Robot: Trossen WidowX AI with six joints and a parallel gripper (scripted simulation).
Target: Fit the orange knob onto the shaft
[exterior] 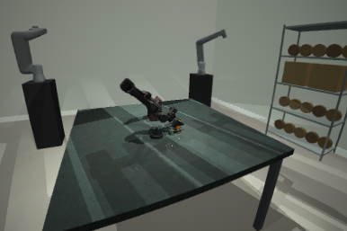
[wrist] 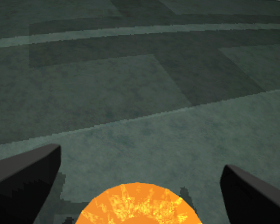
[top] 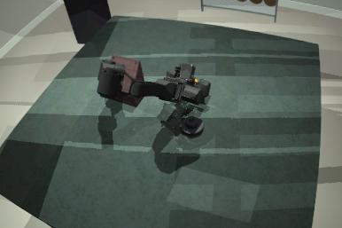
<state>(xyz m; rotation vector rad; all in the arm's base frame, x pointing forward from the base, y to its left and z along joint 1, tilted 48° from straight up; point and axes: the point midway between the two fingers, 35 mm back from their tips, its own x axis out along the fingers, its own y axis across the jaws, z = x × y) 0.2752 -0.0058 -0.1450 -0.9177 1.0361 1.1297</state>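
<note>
Now: the orange knob 10 mm behind my gripper tip, 40 mm to the right of it and 10 mm below it. From my gripper tip the other things lie so: round pedestal: 50 mm ahead, 220 mm to the right, 10 mm below.
</note>
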